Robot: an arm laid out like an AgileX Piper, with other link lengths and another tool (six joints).
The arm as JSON. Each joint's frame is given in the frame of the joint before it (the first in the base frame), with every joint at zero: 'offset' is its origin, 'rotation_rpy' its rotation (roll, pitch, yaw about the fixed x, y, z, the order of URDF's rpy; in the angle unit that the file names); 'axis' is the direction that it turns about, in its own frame. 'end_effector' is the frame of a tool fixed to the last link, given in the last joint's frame.
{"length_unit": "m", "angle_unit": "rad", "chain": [
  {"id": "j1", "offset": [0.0, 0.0, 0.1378], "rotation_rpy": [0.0, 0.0, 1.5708], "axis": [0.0, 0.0, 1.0]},
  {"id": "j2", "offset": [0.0, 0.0, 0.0], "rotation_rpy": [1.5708, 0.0, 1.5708], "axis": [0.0, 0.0, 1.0]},
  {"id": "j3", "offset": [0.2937, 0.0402, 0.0], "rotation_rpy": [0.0, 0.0, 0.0], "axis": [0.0, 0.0, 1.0]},
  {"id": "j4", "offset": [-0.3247, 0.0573, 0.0], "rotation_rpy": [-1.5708, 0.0, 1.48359], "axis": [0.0, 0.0, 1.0]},
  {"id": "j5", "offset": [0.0, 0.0, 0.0], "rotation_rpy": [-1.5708, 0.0, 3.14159], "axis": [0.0, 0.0, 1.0]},
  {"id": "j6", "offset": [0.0, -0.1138, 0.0], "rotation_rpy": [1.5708, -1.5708, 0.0], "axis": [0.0, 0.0, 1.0]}
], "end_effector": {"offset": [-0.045, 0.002, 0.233], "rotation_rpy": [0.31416, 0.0, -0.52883]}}
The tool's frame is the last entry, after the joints.
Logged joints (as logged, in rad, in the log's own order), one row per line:
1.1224 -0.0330 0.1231 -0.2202 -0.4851 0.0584
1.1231 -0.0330 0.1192 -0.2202 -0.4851 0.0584
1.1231 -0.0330 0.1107 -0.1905 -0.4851 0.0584
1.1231 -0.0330 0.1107 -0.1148 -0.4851 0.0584
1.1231 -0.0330 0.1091 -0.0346 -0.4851 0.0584
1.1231 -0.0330 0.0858 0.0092 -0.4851 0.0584
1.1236 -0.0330 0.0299 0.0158 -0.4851 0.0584
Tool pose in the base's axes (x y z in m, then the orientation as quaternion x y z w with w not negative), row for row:
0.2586 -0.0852 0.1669 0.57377 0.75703 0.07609 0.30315
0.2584 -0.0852 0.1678 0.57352 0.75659 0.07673 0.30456
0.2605 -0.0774 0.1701 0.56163 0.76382 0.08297 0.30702
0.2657 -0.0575 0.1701 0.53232 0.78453 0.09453 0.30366
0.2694 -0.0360 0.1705 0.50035 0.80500 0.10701 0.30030
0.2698 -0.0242 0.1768 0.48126 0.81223 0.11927 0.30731
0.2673 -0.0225 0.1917 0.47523 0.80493 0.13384 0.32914
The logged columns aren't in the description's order. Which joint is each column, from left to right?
Columns, left to right: j5, j6, j2, j1, j3, j4.
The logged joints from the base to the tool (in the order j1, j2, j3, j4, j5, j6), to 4 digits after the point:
-0.2202 0.1231 -0.4851 0.0584 1.1224 -0.0330
-0.2202 0.1192 -0.4851 0.0584 1.1231 -0.0330
-0.1905 0.1107 -0.4851 0.0584 1.1231 -0.0330
-0.1148 0.1107 -0.4851 0.0584 1.1231 -0.0330
-0.0346 0.1091 -0.4851 0.0584 1.1231 -0.0330
0.0092 0.0858 -0.4851 0.0584 1.1231 -0.0330
0.0158 0.0299 -0.4851 0.0584 1.1236 -0.0330

